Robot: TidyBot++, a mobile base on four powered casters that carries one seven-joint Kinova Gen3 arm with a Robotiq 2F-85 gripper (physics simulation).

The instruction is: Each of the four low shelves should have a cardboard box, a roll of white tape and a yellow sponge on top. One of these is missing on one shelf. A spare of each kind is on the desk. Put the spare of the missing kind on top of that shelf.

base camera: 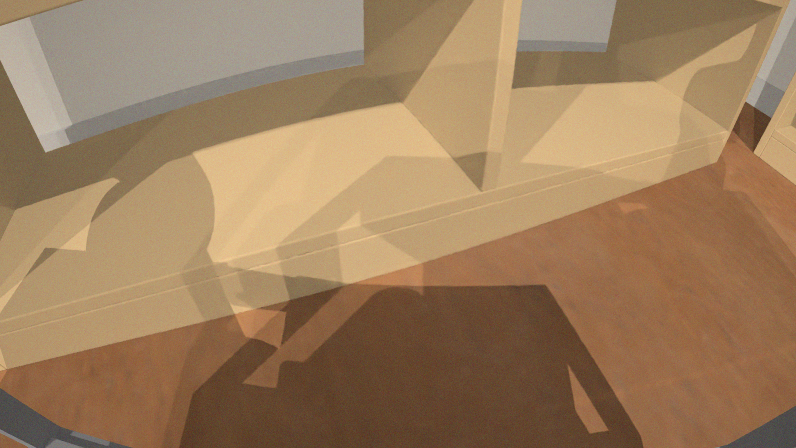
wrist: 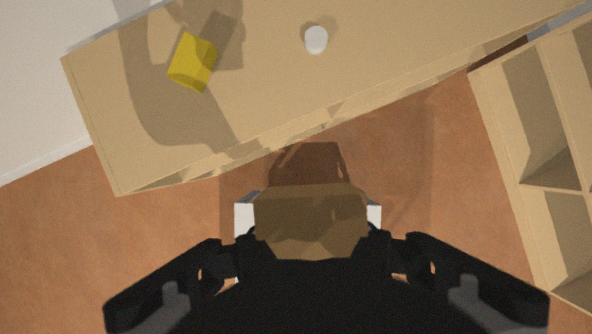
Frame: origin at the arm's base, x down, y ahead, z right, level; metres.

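Seen in the pictures: gripper, fingertip midpoint: (wrist: 310,229).
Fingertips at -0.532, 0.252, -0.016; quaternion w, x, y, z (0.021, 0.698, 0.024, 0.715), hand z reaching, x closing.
Offsets run from my fingertips to a thing's top centre, as dx, dy, dz. Level surfaces: height alone.
My gripper (wrist: 310,229) is shut on a cardboard box {-0.051, -0.010, +0.000} (wrist: 310,215), at the lower middle of the wrist view. The box hangs over the floor, beside the front edge of a low wooden shelf (wrist: 150,172) (base camera: 493,100), as seen from above. On that shelf's top stand a yellow sponge {+0.273, +0.259, -0.246} (wrist: 194,61), toward the left end, and a roll of white tape {+0.294, +0.314, +0.021} (wrist: 316,40), right of it. No cardboard box shows on the part of the top in view. In the base camera view the shelf's open compartments and base board show; the gripper and its box do not.
A second wooden shelf (wrist: 500,187) (base camera: 779,145) stands to the right, nearly meeting the first at a corner gap. A pale wall (wrist: 40,90) runs behind the first shelf. Brown floor {dx +0.928} (wrist: 165,240) (base camera: 668,278) lies in front, with the robot's shadow across it.
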